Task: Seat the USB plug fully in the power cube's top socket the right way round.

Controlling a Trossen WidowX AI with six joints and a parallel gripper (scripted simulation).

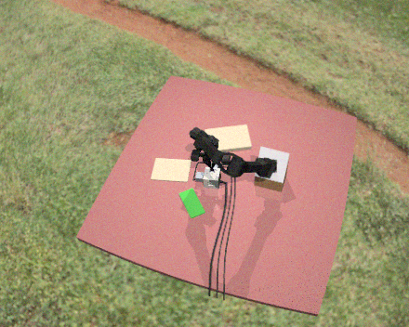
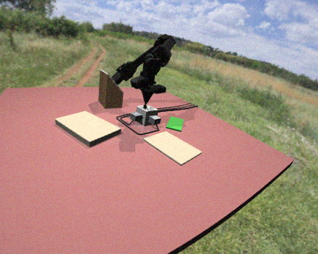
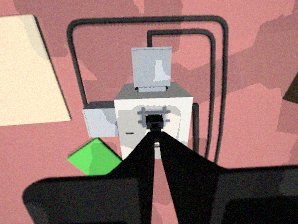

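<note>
My gripper tip is 20 mm above the usb plug. Round my gripper tip: thin tan sheet (230 mm ahead, 20 mm to the right, 100 mm below); then green block (70 mm ahead, 160 mm to the left, 100 mm below); then thick tan slab (30 mm behind, 270 mm to the right, 90 mm below).
</note>
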